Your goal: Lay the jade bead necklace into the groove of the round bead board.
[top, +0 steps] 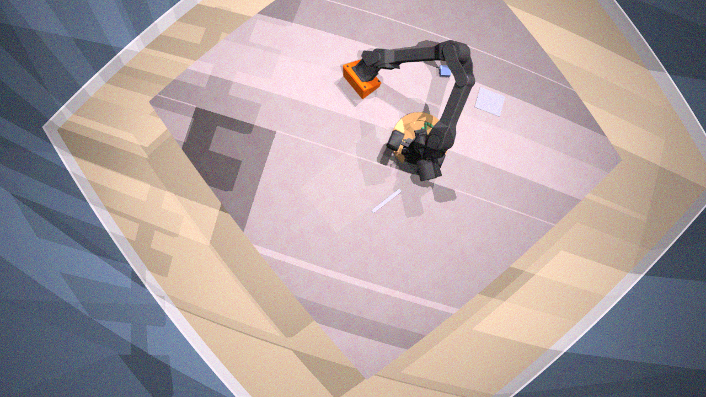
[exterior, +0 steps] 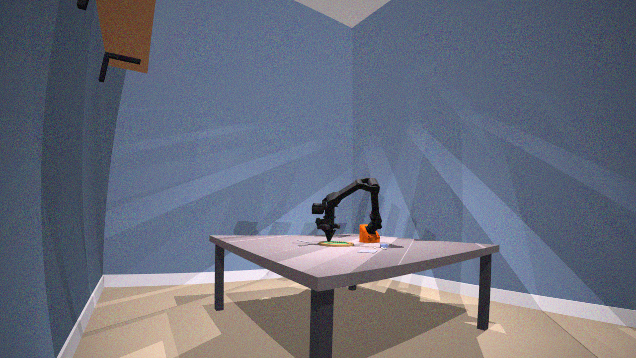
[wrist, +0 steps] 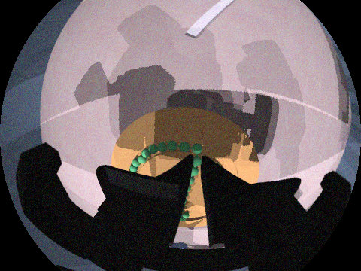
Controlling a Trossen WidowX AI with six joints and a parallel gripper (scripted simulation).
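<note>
My gripper tip is 2 cm past the round tan bead board, 5 cm to the right of it and 1 cm above it. The rest, counted from my gripper tip: white strip: 9 cm ahead, 16 cm to the right, 1 cm below; pale square sheet: 35 cm to the left, 1 cm below; blue cube: 18 cm behind, 27 cm to the left, 1 cm below.
</note>
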